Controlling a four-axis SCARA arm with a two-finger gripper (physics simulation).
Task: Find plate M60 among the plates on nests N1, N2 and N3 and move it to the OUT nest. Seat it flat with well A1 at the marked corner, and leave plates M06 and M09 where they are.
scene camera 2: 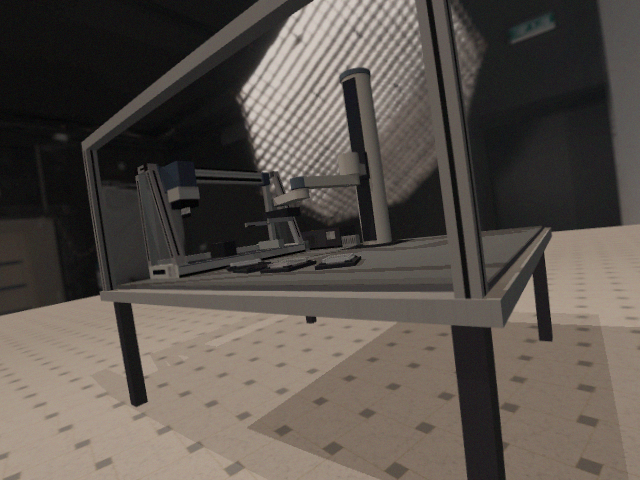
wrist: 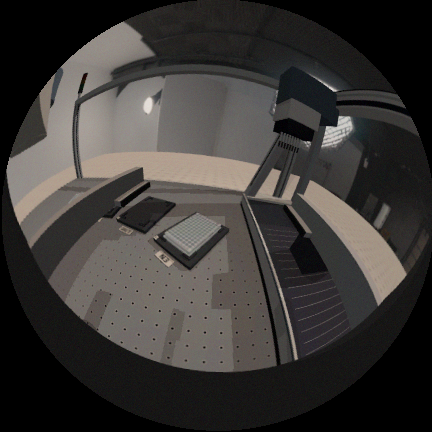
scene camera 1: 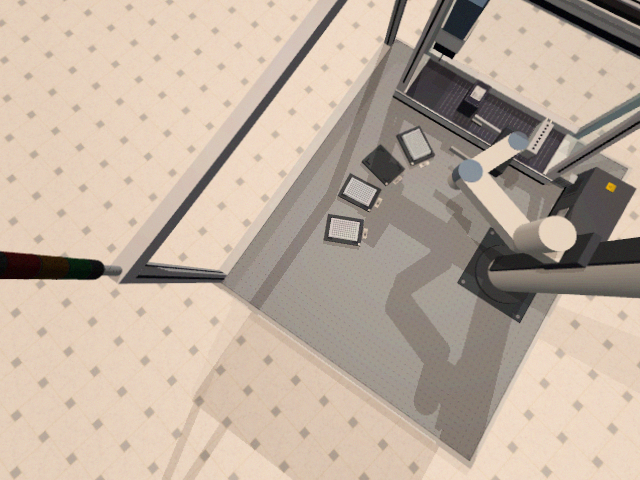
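Pixels of known places: gripper, fingertip midpoint: [scene camera 2: 256,223] [wrist: 218,185] [scene camera 1: 462,132]; arm's base, origin of the base link: [scene camera 1: 502,273].
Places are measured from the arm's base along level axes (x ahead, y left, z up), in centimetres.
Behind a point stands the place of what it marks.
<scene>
My gripper [scene camera 1: 462,133] {x 50.6, y -32.9, z 19.9 cm} [wrist: 218,185] {x 50.6, y -32.9, z 19.9 cm} is open, with nothing between its fingers. It hangs high, beside the N3 nest on the side of the dark deck. A pale plate [scene camera 1: 415,144] {x 63.1, y -28.7, z 3.8 cm} [wrist: 193,233] {x 61.3, y -29.6, z 3.5 cm} sits flat on the N3 nest [wrist: 190,262] {x 53.8, y -30.1, z 2.5 cm}; its name cannot be read. The OUT nest [scene camera 1: 382,164] {x 70.6, y -12.7, z 2.4 cm} [wrist: 146,214] {x 67.6, y -14.3, z 2.5 cm} is dark and carries no plate. Two more pale plates lie on the other nests in scene camera 1: one plate [scene camera 1: 360,191] {x 71.9, y 4.4, z 3.9 cm} next to OUT and one plate [scene camera 1: 344,228] {x 68.6, y 22.6, z 3.9 cm} farthest from the deck. Their names and nest labels are too small to read there. Well A1 cannot be made out.
A sunken dark deck [scene camera 1: 431,85] [wrist: 320,320] {x 39.5, y -51.8, z 6.2 cm} runs beside N3, with a black block [scene camera 1: 470,101] {x 53.8, y -52.5, z 13.2 cm} [wrist: 307,255] {x 51.3, y -51.5, z 9.7 cm} and a white holed rack [scene camera 1: 540,135] {x 20.8, y -57.2, z 10.6 cm}. A blue-and-white pipetting head [scene camera 1: 460,25] {x 73.0, y -46.5, z 42.9 cm} [scene camera 2: 180,180] {x 77.4, y -46.5, z 41.6 cm} [wrist: 306,102] {x 69.8, y -51.8, z 40.2 cm} hangs over its far end. Frame posts [scene camera 2: 452,155] {x 104.4, y 70.8, z 21.3 cm} stand around the table.
</scene>
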